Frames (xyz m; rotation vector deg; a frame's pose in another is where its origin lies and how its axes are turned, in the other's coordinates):
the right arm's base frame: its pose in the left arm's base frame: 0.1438 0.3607 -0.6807 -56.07 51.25 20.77
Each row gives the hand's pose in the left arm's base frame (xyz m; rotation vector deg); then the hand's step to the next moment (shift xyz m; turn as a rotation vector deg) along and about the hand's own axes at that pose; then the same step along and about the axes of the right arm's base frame.
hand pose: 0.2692 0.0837 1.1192 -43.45 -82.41 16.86
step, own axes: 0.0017 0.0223 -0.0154 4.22 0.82 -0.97
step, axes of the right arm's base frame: 0.0203 0.0006 0.0180 -1.50 -1.14 3.98
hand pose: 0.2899 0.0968 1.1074 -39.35 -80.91 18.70
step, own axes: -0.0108 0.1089 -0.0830 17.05 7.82 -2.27
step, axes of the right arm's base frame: 0.1133 0.0106 0.0769 -4.80 -0.50 18.27
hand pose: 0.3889 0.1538 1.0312 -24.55 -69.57 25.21
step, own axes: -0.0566 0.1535 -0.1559 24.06 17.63 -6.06
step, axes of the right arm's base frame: 0.1976 0.0682 0.0860 -2.65 3.26 30.15
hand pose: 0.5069 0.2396 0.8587 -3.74 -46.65 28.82
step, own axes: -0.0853 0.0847 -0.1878 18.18 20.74 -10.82
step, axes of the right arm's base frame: 0.1878 0.1180 0.0230 2.86 8.94 28.10
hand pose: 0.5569 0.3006 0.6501 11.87 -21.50 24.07
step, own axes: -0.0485 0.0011 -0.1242 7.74 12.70 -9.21
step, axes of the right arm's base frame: 0.1006 0.0852 -0.0201 3.48 8.58 14.84
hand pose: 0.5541 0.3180 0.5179 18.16 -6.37 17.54
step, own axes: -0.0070 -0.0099 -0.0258 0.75 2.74 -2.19
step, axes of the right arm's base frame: 0.0214 0.0157 -0.0102 0.52 2.48 2.54
